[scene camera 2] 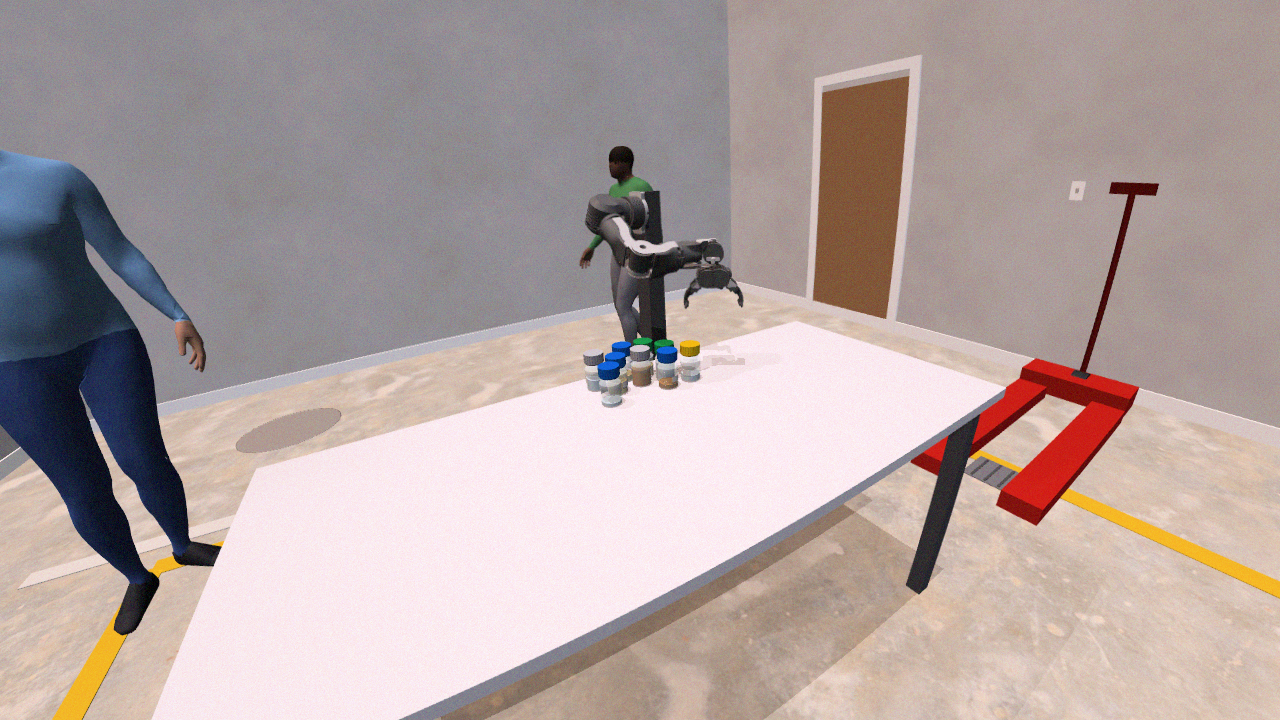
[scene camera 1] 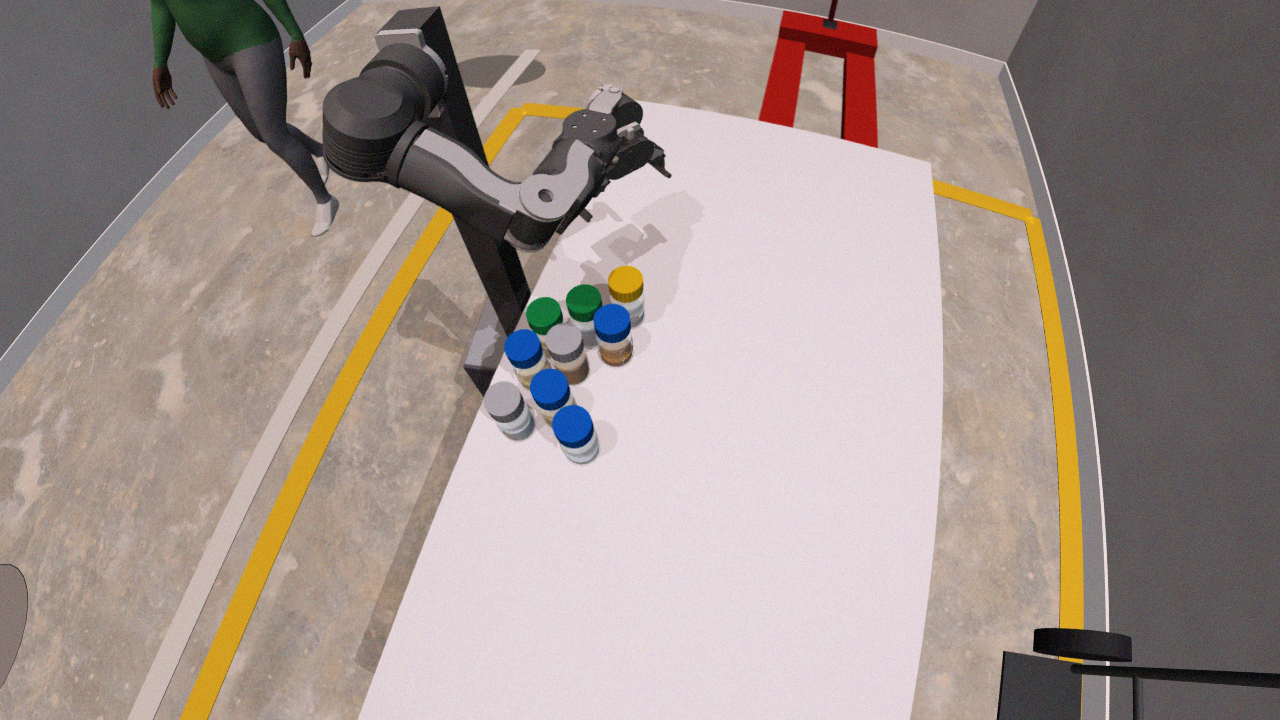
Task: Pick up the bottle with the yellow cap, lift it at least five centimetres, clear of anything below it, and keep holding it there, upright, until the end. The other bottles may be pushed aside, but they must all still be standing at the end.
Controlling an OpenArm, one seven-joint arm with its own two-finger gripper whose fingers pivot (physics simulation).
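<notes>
The bottle with the yellow cap (scene camera 1: 625, 286) (scene camera 2: 689, 358) stands upright on the white table (scene camera 1: 760, 447) (scene camera 2: 537, 501), at the edge of the bottle group nearest the gripper. A blue-capped bottle (scene camera 1: 613, 326) (scene camera 2: 666, 362) with brown contents stands close beside it, and a green-capped bottle (scene camera 1: 583, 304) (scene camera 2: 663, 345) stands on its other side. My gripper (scene camera 1: 626, 194) (scene camera 2: 714, 305) is open and empty, its two fingers spread wide. In the scene camera 2 view it hangs above the table's far part, higher than the yellow cap and to its right.
Another green-capped bottle (scene camera 1: 544, 315), grey-capped bottles (scene camera 1: 564, 343) (scene camera 2: 593, 368) and several more blue-capped ones (scene camera 1: 572, 428) (scene camera 2: 609, 380) stand upright, tightly grouped near the table edge by the arm's post (scene camera 1: 501, 277). A red pallet jack (scene camera 1: 861, 89) (scene camera 2: 1074, 385) stands beyond the table's end.
</notes>
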